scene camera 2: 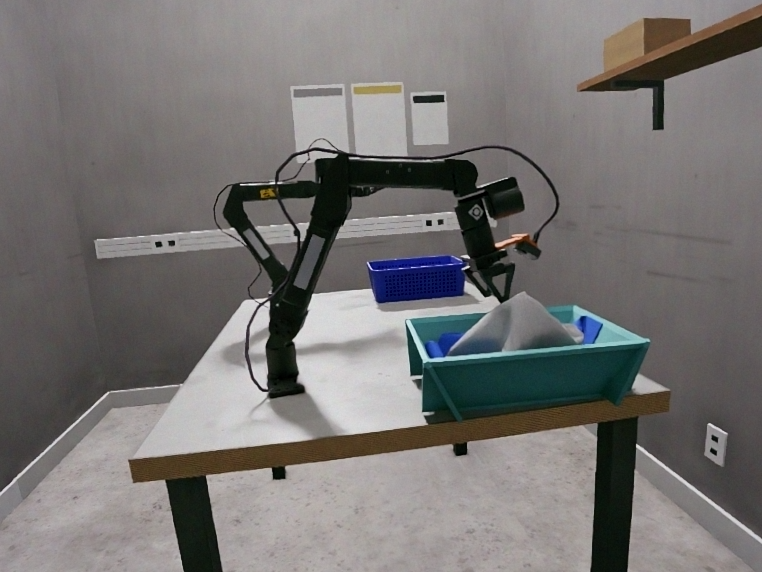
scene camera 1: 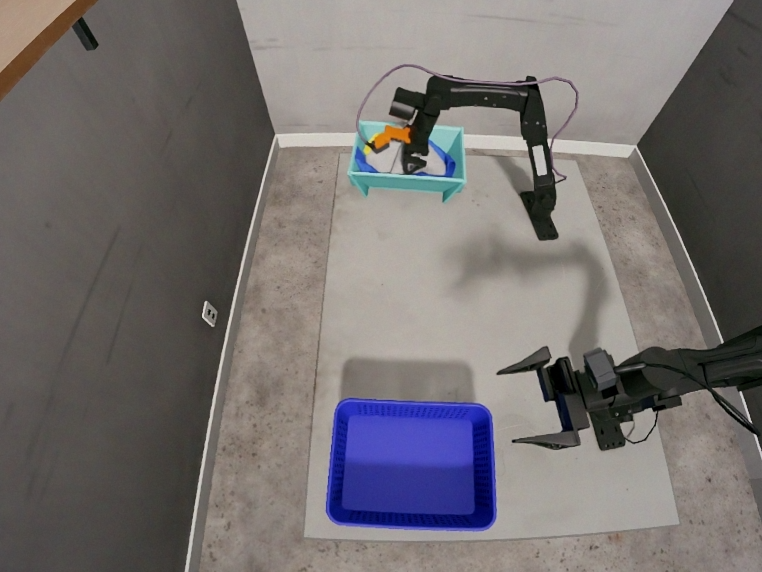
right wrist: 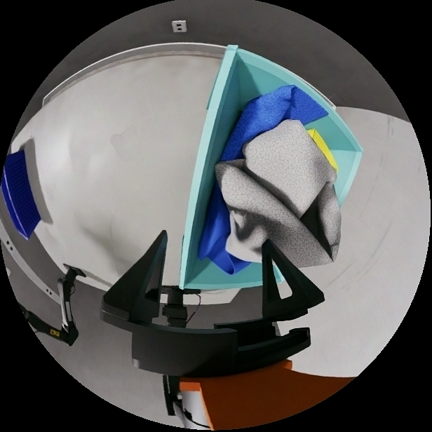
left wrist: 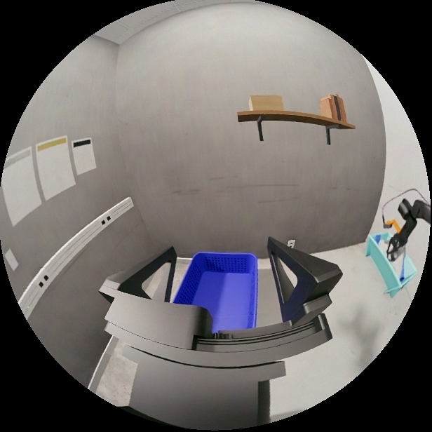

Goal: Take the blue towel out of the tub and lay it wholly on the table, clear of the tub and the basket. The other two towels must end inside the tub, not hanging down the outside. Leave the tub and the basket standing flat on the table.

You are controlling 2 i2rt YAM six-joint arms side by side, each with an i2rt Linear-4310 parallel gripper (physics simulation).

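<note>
The turquoise tub (scene camera 1: 403, 182) (scene camera 2: 529, 381) (left wrist: 384, 265) (right wrist: 212, 135) stands flat. In it a crumpled grey towel (scene camera 1: 381, 161) (scene camera 2: 517, 323) (right wrist: 285, 160) lies on top of the blue towel (scene camera 1: 451, 165) (scene camera 2: 590, 329) (right wrist: 265, 112), which shows around its edges. A corner of the yellow towel (scene camera 1: 369, 146) (right wrist: 325, 149) shows at one end. My right gripper (scene camera 1: 413, 165) (scene camera 2: 497, 298) (right wrist: 218, 238) is open over the tub, pointing down close to the towels; whether it touches them I cannot tell. My left gripper (scene camera 1: 505, 406) (left wrist: 219, 247) is open and empty beside the basket.
The blue basket (scene camera 1: 485, 455) (scene camera 2: 418, 286) (left wrist: 225, 290) (right wrist: 20, 192) stands flat at the other end of the table (scene camera 1: 400, 277), empty. Walls surround the table. A wall shelf (scene camera 2: 689, 58) (left wrist: 295, 118) carries boxes. My right arm arches above the table beside the tub.
</note>
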